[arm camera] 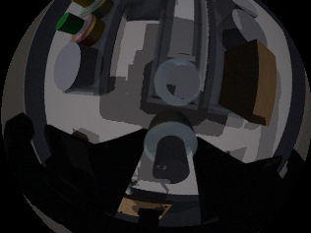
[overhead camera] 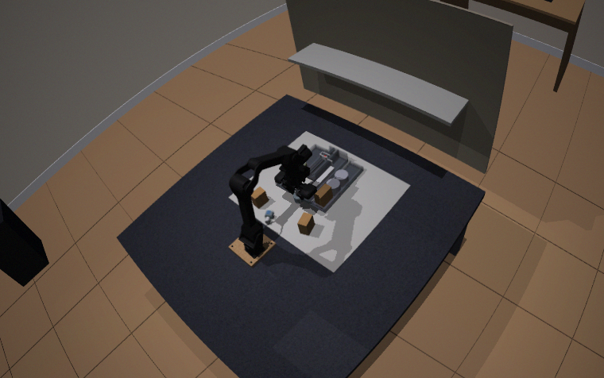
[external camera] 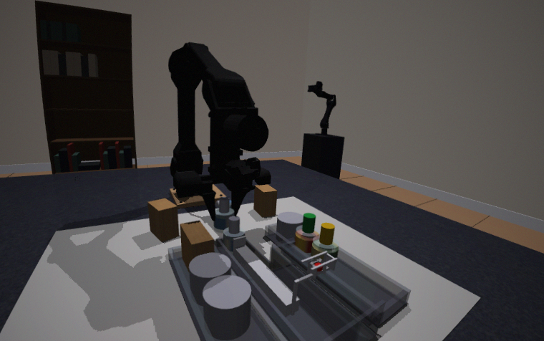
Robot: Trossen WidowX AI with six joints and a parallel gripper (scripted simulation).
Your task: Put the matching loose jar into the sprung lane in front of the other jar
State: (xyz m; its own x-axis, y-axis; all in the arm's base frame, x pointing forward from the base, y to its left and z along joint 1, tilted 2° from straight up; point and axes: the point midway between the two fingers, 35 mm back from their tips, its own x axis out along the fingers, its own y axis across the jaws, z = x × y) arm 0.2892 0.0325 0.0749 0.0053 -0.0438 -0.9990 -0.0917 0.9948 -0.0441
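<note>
Now: the brown box 80 mm ahead of my gripper tip, 70 mm to the right of it and 10 mm below it. The rest, counted from my gripper tip: small jar: 140 mm behind, 50 mm to the left, 30 mm below; then red mark: 230 mm ahead, 60 mm to the left, 20 mm above.
</note>
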